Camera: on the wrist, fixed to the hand. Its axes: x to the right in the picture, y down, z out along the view.
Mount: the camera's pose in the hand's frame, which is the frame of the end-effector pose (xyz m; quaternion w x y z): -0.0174 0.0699 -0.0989 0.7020 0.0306 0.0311 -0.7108
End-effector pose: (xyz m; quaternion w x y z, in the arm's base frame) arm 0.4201 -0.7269 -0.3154 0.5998 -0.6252 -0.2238 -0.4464
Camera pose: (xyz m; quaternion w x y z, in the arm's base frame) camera 0.4397 -0.8290 -0.3799 0.1299 -0.2476 -0.5965 -0.7523
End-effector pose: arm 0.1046 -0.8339 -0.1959 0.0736 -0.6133 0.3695 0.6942
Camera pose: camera 0.1487 -0.9375 -0.1481 0.5524 -0.7125 -0.1530 0.4046
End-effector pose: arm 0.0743 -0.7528 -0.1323 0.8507 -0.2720 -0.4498 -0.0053
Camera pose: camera 0.1571 -0.7436 -0.2219 0.6157 0.1550 -0.4828 -0.6031
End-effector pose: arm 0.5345 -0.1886 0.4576 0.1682 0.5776 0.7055 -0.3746
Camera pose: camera 0.6244 -0.1255 0.5114 0.1878 0.0792 -0.8996 0.3862
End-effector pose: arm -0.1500 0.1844 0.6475 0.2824 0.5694 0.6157 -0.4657
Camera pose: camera -0.0612 0.2596 0.6854 0.1694 0.0148 -0.8315 0.5288
